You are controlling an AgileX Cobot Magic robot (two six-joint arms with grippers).
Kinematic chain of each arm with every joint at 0, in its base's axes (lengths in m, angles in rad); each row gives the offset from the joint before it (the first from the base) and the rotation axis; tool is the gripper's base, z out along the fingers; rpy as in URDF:
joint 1: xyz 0 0 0.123 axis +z
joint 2: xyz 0 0 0 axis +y
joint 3: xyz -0.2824 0 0.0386 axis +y
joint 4: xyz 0.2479 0 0.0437 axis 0.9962 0 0.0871
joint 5: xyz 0 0 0 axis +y
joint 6: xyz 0.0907 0 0.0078 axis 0.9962 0 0.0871
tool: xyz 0 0 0 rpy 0 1.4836 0
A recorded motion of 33 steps. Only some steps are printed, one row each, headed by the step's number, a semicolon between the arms.
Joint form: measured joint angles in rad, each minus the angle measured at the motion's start. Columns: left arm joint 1, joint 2, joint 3, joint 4, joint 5, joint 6; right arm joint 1, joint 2, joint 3, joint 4, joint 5, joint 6.
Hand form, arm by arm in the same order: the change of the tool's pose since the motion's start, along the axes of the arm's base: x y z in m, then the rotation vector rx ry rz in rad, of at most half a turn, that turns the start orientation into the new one. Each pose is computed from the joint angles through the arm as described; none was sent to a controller.
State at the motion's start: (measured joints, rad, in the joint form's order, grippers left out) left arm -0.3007 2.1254 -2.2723 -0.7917 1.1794 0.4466; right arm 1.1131 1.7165 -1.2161 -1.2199 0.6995 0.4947
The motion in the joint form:
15: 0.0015 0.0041 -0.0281 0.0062 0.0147 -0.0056; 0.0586 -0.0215 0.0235 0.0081 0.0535 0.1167
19: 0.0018 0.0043 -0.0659 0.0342 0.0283 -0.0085; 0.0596 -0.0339 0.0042 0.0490 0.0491 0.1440
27: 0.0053 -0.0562 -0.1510 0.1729 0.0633 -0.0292; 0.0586 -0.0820 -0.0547 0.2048 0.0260 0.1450
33: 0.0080 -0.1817 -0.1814 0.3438 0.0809 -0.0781; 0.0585 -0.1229 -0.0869 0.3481 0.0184 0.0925
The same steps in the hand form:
15: -0.0006 0.0009 0.0051 0.0024 -0.0112 -0.0041; -0.0194 0.0017 0.0008 0.0708 0.0295 -0.0503
19: -0.0021 0.0030 0.0135 0.0216 -0.0442 -0.0037; -0.0209 0.0023 0.0087 0.1383 0.0614 -0.0757
27: -0.0201 0.0190 0.0558 0.1118 -0.1816 0.0401; -0.0270 0.0017 0.0360 0.3044 0.1623 -0.1098
33: -0.0562 0.0442 0.1093 0.1992 -0.3236 0.1478; -0.0344 -0.0019 0.0539 0.3871 0.2466 -0.1141

